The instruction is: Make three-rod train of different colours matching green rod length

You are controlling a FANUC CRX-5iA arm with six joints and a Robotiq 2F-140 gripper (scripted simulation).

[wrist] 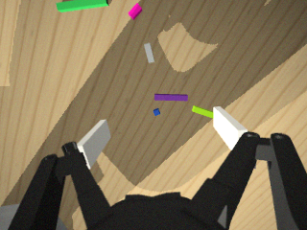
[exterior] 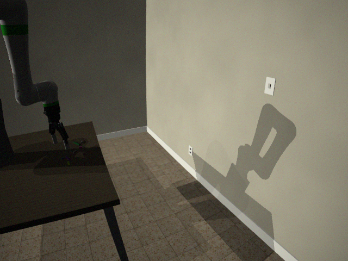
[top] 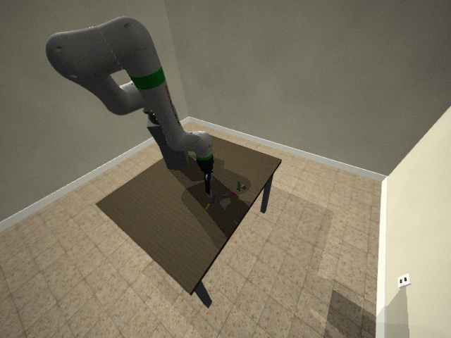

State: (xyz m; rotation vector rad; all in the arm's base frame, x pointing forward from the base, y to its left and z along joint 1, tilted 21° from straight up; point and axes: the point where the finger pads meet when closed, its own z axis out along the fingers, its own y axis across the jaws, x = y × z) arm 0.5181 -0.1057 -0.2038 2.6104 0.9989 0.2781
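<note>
Right now my hand is 100 mm above the blue rod and 10 mm past it. From my hand the other things lie so: magenta rod: 110 mm to the left, 110 mm ahead, 100 mm below; lime rod: 100 mm below, 80 mm to the right, 30 mm ahead; purple rod: 100 mm below, 20 mm ahead, 10 mm to the right.
</note>
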